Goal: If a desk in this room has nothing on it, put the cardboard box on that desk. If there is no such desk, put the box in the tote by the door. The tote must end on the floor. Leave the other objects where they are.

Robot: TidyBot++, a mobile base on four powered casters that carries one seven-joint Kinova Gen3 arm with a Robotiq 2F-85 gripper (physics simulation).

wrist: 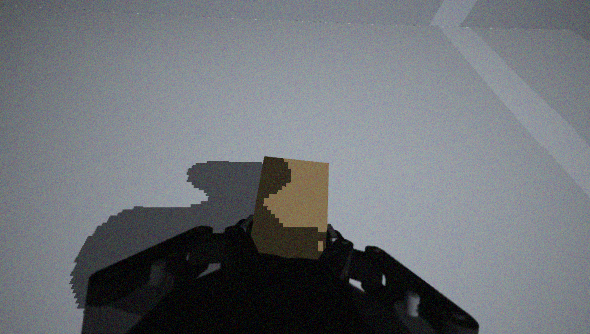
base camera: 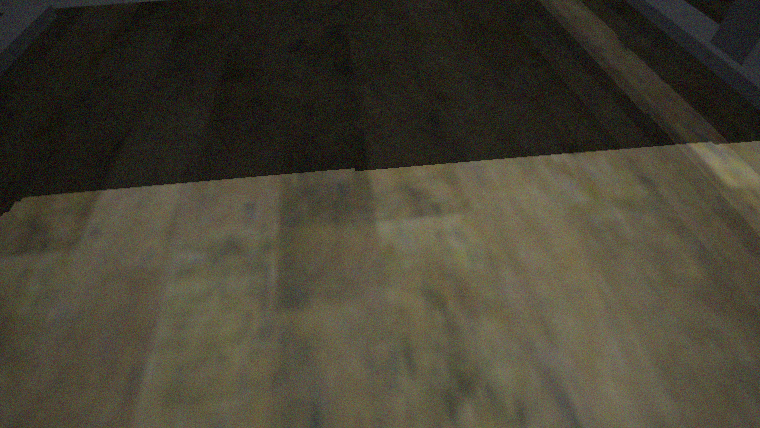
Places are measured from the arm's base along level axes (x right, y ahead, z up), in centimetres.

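Where they show: gripper, fingertip midpoint: (wrist: 289, 229).
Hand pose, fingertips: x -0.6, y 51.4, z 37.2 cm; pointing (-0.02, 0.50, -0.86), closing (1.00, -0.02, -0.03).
After its pixels a point has its place.
The cardboard box (wrist: 302, 195) @[x 0.3, y 53.8, z 40.0 cm] is tan and partly in shadow in the wrist view. My gripper (wrist: 289, 229) @[x -0.6, y 51.4, z 37.3 cm] is shut on it, with a black finger at each side of its lower part. Behind the box is a pale grey desk top (wrist: 375, 125) @[x 12.1, y 70.4, z 32.4 cm] that fills most of the wrist view. The shadow of the arm and box falls on it to the left, and its edge at the shadow meets the box in the view; whether the box touches the top cannot be told. The tote does not show in either view.
The base camera shows a wooden floor (base camera: 425, 292) @[x 4.1, y 32.9, z -39.7 cm], dark with shadow in its far half. Grey frame parts (base camera: 696, 42) @[x 55.0, y 77.9, z -37.6 cm] stand at the upper right and upper left. A grey wall (wrist: 250, 9) @[x -17.2, y 109.2, z 33.2 cm] lies beyond the desk top's far edge, and a lighter strip crosses both at the right.
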